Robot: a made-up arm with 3 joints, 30 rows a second.
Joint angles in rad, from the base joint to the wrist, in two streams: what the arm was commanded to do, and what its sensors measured. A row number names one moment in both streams.
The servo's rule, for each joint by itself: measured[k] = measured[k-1] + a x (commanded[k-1-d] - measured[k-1]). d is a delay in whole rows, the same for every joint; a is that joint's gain. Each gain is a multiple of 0.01, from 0.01 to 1. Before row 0 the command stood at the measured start. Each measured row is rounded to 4 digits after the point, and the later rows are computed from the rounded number. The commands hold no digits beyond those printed.
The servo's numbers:
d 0
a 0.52 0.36 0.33
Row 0, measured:
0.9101 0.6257 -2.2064
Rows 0 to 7, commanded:
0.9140 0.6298 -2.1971
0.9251 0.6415 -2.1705
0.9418 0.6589 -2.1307
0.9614 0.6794 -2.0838
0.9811 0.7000 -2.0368
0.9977 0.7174 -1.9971
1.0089 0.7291 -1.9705
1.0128 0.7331 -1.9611
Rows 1 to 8, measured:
0.9121 0.6272 -2.2033
0.9189 0.6323 -2.1925
0.9308 0.6419 -2.1721
0.9467 0.6554 -2.1430
0.9646 0.6715 -2.1080
0.9818 0.6880 -2.0714
0.9959 0.7028 -2.0381
1.0047 0.7137 -2.0127

